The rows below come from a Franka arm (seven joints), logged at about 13 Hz.
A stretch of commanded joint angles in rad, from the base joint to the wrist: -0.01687 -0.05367 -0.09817 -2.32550 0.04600 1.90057 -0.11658; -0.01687 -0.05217 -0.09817 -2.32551 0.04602 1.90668 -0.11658; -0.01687 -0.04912 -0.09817 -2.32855 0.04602 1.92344 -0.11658; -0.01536 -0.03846 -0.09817 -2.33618 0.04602 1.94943 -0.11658; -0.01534 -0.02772 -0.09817 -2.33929 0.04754 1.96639 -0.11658; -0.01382 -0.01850 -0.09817 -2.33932 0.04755 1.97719 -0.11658; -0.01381 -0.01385 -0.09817 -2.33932 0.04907 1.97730 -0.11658; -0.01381 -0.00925 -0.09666 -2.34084 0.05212 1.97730 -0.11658; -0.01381 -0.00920 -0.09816 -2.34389 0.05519 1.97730 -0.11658; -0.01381 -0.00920 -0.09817 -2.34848 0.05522 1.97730 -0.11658; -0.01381 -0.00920 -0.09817 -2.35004 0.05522 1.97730 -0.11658; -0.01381 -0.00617 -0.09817 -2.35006 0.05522 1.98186 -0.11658; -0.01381 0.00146 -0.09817 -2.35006 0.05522 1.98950 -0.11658; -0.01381 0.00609 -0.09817 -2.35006 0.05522 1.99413 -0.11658; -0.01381 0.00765 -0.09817 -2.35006 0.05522 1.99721 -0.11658; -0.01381 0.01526 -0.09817 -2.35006 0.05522 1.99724 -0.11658; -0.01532 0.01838 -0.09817 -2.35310 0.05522 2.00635 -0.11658; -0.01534 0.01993 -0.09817 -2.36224 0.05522 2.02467 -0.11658; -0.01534 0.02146 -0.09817 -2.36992 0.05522 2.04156 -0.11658; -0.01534 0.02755 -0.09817 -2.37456 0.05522 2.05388 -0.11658; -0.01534 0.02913 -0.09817 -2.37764 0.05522 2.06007 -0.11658; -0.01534 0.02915 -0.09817 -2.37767 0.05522 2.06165 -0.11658
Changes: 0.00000 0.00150 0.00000 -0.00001 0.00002 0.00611 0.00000; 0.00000 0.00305 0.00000 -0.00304 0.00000 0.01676 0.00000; 0.00151 0.01066 0.00000 -0.00763 0.00000 0.02599 0.00000; 0.00002 0.01074 0.00000 -0.00311 0.00152 0.01696 0.00000; 0.00152 0.00922 0.00000 -0.00003 0.00001 0.01080 0.00000; 0.00001 0.00465 0.00000 0.00000 0.00152 0.00011 0.00000; 0.00000 0.00460 0.00151 -0.00152 0.00305 0.00000 0.00000; 0.00000 0.00005 -0.00150 -0.00305 0.00307 0.00000 0.00000; 0.00000 0.00000 -0.00001 -0.00459 0.00003 0.00000 0.00000; 0.00000 0.00000 0.00000 -0.00156 0.00000 0.00000 0.00000; 0.00000 0.00303 0.00000 -0.00002 0.00000 0.00456 0.00000; 0.00000 0.00763 0.00000 0.00000 0.00000 0.00764 0.00000; 0.00000 0.00463 0.00000 0.00000 0.00000 0.00463 0.00000; 0.00000 0.00156 0.00000 0.00000 0.00000 0.00308 0.00000; 0.00000 0.00761 0.00000 0.00000 0.00000 0.00003 0.00000; -0.00151 0.00312 0.00000 -0.00304 0.00000 0.00911 0.00000; -0.00002 0.00155 0.00000 -0.00914 0.00000 0.01832 0.00000; 0.00000 0.00153 0.00000 -0.00768 0.00000 0.01689 0.00000; 0.00000 0.00609 0.00000 -0.00464 0.00000 0.01232 0.00000; 0.00000 0.00158 0.00000 -0.00308 0.00000 0.00619 0.00000; 0.00000 0.00002 0.00000 -0.00003 0.00000 0.00158 0.00000
